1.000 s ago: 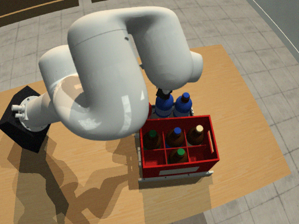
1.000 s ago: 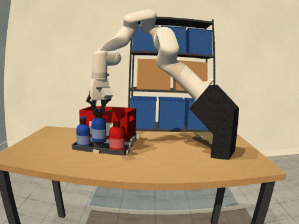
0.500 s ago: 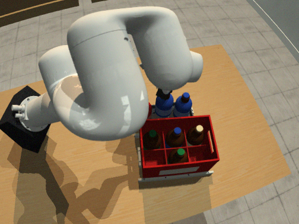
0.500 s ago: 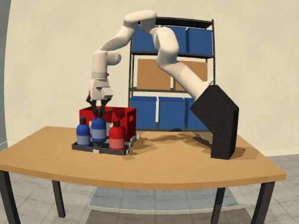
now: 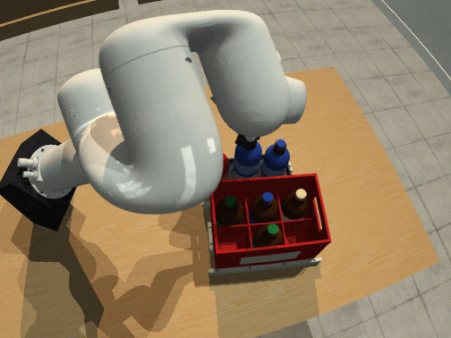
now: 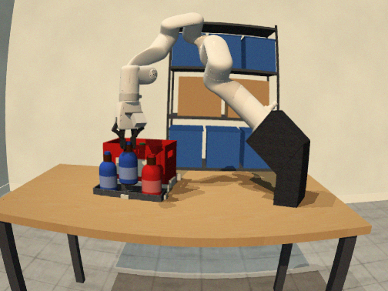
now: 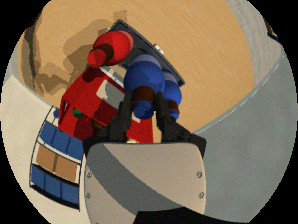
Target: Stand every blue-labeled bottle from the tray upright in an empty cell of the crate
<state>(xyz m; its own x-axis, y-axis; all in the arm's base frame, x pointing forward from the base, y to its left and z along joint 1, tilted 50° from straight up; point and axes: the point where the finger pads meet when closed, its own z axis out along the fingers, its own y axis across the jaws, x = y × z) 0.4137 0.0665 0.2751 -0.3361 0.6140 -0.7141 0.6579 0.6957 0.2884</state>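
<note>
Now: the red-labeled bottle 11 cm below my hand, 9 cm behind it and 2 cm to the left of it. Round my hand: red crate (19 cm to the right, 11 cm below, 5 cm behind); then dark tray (18 cm below).
</note>
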